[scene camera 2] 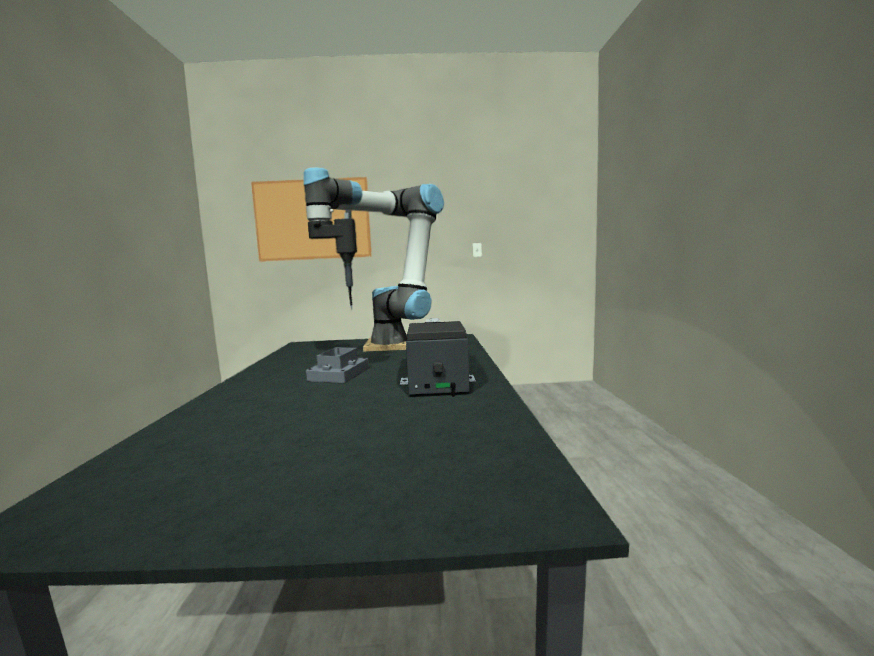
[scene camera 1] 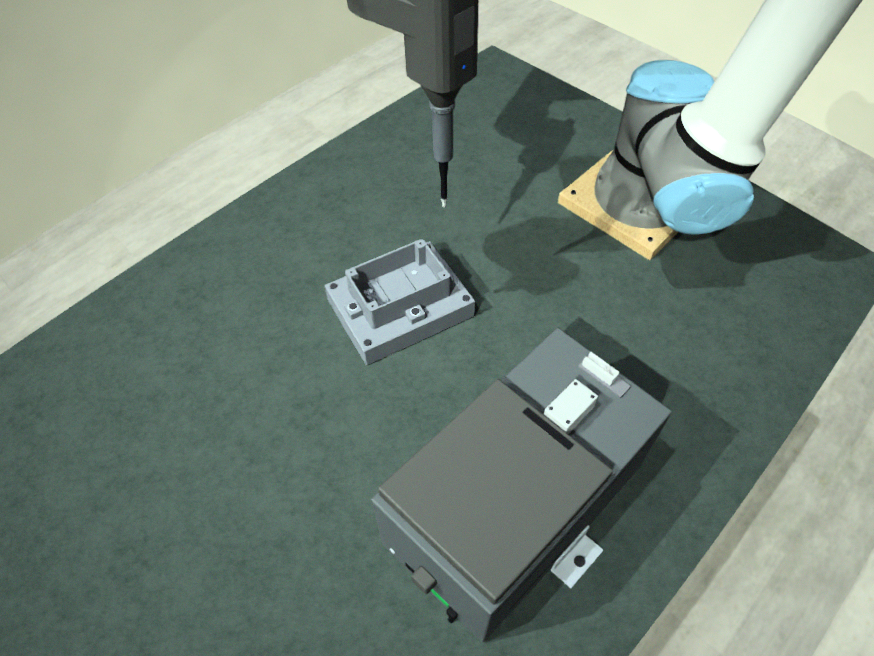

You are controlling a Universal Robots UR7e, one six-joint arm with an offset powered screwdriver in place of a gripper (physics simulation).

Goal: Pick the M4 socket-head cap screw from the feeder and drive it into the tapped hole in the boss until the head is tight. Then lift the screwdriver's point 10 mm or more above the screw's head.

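Note:
A grey fixture plate (scene camera 1: 394, 336) is visible.

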